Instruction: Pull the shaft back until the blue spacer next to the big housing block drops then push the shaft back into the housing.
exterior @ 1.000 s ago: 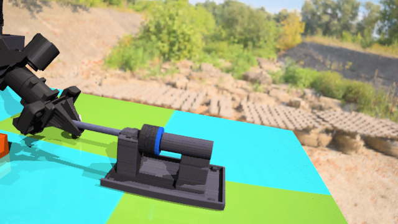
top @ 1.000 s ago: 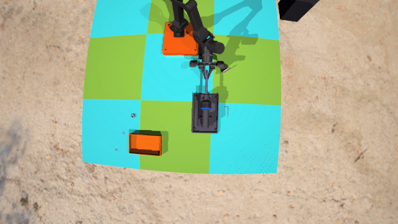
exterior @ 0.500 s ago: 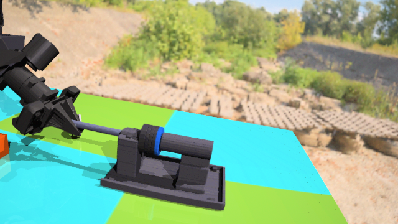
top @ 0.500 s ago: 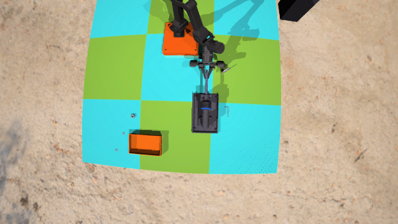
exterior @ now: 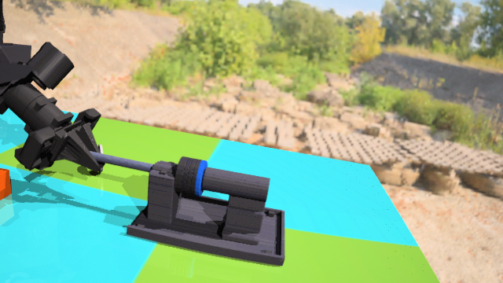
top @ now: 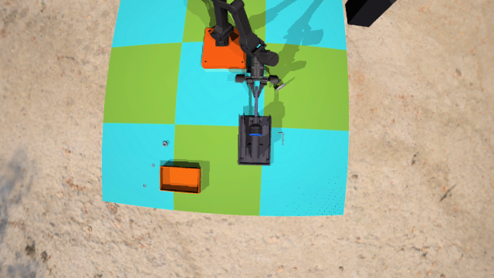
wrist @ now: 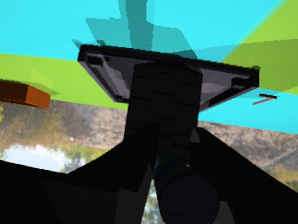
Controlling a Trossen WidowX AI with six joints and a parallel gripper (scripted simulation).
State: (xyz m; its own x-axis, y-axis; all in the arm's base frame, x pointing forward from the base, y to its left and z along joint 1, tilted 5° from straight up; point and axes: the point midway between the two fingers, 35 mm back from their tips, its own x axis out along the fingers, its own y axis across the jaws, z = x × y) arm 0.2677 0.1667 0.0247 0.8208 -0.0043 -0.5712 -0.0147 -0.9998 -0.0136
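My gripper tip is now 6 cm short of the shaft and 2 cm below it. The rest, counted from my gripper tip: blue spacer 17 cm ahead, 2 cm above; then black spacer 16 cm ahead, 2 cm above; then nut 44 cm to the right, 22 cm ahead, 6 cm below.
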